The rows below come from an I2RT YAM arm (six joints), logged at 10 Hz.
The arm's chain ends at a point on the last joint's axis. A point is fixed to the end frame.
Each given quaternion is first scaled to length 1.
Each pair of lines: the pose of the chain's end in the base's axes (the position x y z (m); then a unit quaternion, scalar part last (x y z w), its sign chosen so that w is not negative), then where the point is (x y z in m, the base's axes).
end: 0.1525, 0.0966, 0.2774, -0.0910, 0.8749, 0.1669, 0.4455
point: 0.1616 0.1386 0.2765
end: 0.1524, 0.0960, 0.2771, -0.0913, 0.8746, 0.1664, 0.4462
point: 0.1615 0.1380 0.2761
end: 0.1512, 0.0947, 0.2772, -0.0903, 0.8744, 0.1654, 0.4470
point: 0.1604 0.1367 0.2762
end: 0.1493, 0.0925, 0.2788, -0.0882, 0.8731, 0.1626, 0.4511
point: 0.1588 0.1344 0.2778
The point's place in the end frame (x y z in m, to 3 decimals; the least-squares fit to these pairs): -0.005 0.036 0.023
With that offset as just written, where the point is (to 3 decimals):
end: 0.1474, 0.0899, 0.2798, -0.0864, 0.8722, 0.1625, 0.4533
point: 0.157 0.132 0.279
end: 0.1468, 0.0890, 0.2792, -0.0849, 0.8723, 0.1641, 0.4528
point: 0.157 0.131 0.278
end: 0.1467, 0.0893, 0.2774, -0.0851, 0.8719, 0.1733, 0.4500
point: 0.156 0.131 0.277
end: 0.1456, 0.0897, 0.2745, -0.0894, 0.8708, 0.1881, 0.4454
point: 0.154 0.132 0.275
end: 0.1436, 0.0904, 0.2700, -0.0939, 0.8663, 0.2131, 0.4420
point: 0.151 0.133 0.272
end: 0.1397, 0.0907, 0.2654, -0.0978, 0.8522, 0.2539, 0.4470
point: 0.145 0.133 0.271
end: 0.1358, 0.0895, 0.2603, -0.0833, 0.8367, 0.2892, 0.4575
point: 0.141 0.131 0.270
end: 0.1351, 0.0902, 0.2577, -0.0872, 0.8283, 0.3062, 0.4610
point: 0.139 0.132 0.268
